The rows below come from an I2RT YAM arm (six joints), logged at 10 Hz.
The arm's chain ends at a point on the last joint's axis. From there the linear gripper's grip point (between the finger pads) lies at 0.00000 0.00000 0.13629 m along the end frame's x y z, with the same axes.
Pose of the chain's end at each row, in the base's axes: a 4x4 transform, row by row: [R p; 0 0 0 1], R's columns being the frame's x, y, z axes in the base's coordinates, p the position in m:
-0.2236 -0.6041 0.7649 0.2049; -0.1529 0.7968 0.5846 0.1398; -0.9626 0.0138 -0.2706 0.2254; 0 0 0 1
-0.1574 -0.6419 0.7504 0.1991; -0.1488 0.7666 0.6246 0.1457; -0.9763 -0.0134 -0.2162 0.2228; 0 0 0 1
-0.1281 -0.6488 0.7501 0.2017; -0.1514 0.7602 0.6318 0.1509; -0.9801 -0.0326 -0.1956 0.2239; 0 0 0 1
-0.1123 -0.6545 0.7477 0.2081; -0.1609 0.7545 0.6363 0.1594; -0.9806 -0.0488 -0.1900 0.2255; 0 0 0 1
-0.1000 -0.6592 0.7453 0.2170; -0.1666 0.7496 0.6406 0.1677; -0.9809 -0.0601 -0.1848 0.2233; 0 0 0 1
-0.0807 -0.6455 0.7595 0.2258; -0.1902 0.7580 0.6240 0.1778; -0.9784 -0.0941 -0.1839 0.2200; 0 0 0 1
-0.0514 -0.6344 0.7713 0.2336; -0.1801 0.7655 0.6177 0.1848; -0.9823 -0.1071 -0.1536 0.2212; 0 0 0 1
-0.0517 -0.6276 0.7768 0.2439; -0.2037 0.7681 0.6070 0.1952; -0.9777 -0.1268 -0.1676 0.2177; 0 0 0 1
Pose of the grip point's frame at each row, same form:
-0.2236 -0.6041 0.7649 0.3091; -0.1529 0.7968 0.5846 0.2195; -0.9626 0.0138 -0.2706 0.1885; 0 0 0 1
-0.1574 -0.6419 0.7504 0.3014; -0.1488 0.7666 0.6246 0.2308; -0.9763 -0.0134 -0.2162 0.1933; 0 0 0 1
-0.1281 -0.6488 0.7501 0.3039; -0.1514 0.7602 0.6318 0.2370; -0.9801 -0.0326 -0.1956 0.1972; 0 0 0 1
-0.1123 -0.6545 0.7477 0.3100; -0.1609 0.7545 0.6363 0.2461; -0.9806 -0.0488 -0.1900 0.1996; 0 0 0 1
-0.1000 -0.6592 0.7453 0.3186; -0.1666 0.7496 0.6406 0.2550; -0.9809 -0.0601 -0.1848 0.1981; 0 0 0 1
-0.0807 -0.6455 0.7595 0.3293; -0.1902 0.7580 0.6240 0.2628; -0.9784 -0.0941 -0.1839 0.1949; 0 0 0 1
-0.0514 -0.6344 0.7713 0.3387; -0.1801 0.7655 0.6177 0.2690; -0.9823 -0.1071 -0.1536 0.2003; 0 0 0 1
-0.0517 -0.6276 0.7768 0.3498; -0.2037 0.7681 0.6070 0.2779; -0.9777 -0.1268 -0.1676 0.1949; 0 0 0 1

